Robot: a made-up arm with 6 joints.
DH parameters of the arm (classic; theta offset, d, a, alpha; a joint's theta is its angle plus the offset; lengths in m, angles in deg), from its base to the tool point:
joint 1: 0 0.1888 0 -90
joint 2: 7.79 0 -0.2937 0
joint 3: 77.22 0 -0.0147 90
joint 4: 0 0.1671 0 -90
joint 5: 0 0 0 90
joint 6: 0 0.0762 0 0
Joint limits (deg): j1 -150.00..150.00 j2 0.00..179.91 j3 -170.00..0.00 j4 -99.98..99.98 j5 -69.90..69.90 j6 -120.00..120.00
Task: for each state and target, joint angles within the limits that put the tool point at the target. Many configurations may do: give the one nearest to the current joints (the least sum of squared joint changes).
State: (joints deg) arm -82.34 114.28 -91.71 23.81 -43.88 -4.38
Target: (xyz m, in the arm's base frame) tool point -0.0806 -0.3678 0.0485
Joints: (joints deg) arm -99.16 157.36 -71.67 26.95 -37.46 -4.38
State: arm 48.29 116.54 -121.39 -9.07 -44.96 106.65
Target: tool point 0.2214 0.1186 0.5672
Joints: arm 27.01 89.66 -89.22 -5.28 -46.81 106.65
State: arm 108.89 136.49 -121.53 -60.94 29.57 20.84
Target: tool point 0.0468 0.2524 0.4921
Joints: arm 90.53 89.33 -92.35 -56.12 50.94 20.84
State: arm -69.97 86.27 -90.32 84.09 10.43 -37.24
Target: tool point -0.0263 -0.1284 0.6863
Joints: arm -98.59 81.76 -129.94 82.97 -5.18 -37.24
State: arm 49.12 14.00 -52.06 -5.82 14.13 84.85
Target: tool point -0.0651 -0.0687 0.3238
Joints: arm 43.78 0.00 -32.91 -4.32 52.50 84.85
